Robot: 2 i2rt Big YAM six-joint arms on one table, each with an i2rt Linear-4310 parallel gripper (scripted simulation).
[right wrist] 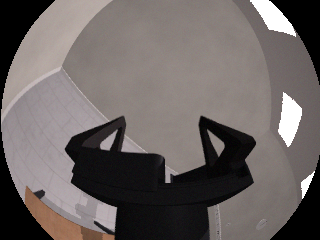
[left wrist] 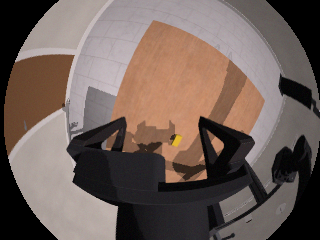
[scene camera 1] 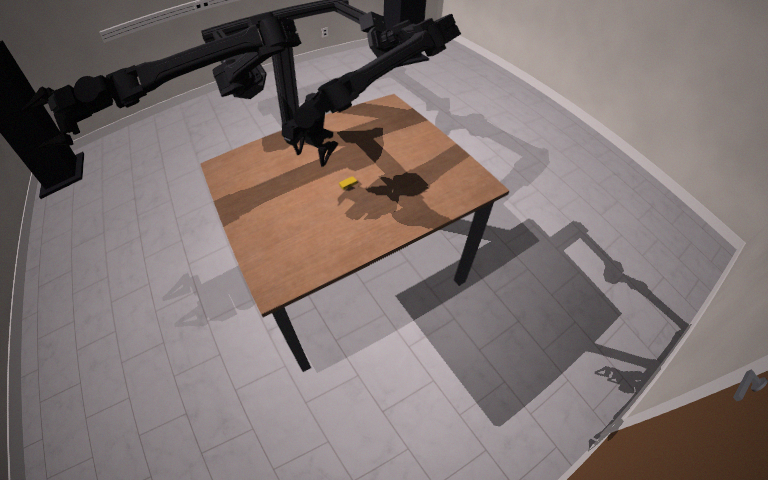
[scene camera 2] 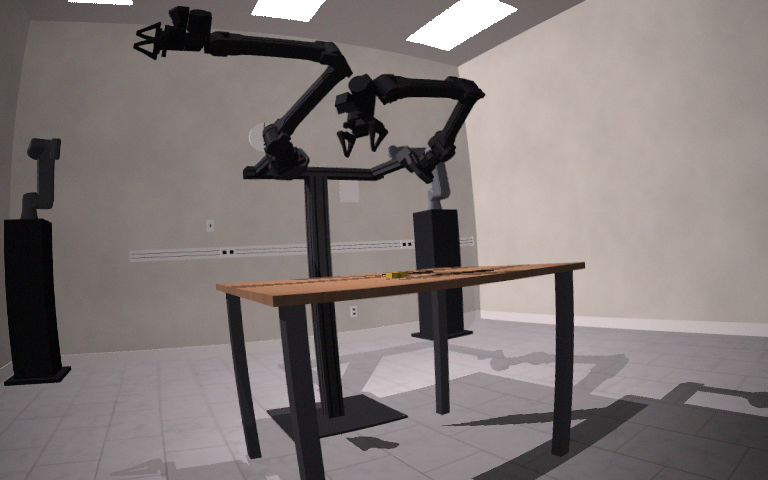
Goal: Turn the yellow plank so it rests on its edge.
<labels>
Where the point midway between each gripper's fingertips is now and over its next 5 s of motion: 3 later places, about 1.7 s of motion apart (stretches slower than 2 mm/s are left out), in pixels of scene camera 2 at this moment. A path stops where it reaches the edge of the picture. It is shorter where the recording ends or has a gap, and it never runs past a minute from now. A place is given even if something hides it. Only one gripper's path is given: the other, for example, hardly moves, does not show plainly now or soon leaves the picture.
My left gripper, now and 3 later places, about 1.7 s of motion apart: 359, 154; 392, 230; 399, 266; 397, 266
</labels>
